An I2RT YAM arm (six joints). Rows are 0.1 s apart.
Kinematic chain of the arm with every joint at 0, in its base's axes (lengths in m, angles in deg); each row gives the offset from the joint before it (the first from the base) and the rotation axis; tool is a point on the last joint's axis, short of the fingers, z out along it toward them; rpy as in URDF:
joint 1: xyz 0 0 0.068 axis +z
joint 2: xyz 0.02 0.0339 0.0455 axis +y
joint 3: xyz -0.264 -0.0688 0 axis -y
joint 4: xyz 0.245 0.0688 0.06 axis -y
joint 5: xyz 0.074 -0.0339 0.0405 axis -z
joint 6: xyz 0.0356 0 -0.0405 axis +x
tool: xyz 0 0 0 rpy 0 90 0
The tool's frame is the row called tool.
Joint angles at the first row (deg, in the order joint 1, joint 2, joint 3, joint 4, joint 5, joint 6):
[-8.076 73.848 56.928 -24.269 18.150 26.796]
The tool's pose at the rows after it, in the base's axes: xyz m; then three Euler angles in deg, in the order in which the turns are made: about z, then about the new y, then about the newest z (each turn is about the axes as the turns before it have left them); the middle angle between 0 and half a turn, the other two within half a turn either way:
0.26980 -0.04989 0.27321 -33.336 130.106 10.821
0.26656 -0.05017 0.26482 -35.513 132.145 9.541
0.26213 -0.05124 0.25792 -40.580 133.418 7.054
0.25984 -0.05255 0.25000 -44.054 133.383 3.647
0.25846 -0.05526 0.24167 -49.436 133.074 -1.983
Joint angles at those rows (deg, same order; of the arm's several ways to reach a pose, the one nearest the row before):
[-8.047 73.245 55.002 -24.728 19.071 27.749]
[-8.090 73.433 53.984 -26.106 19.967 28.737]
[-8.079 73.523 53.154 -27.921 22.972 30.702]
[-8.152 73.706 51.681 -27.375 25.225 30.085]
[-8.362 74.483 50.610 -27.247 28.682 28.779]

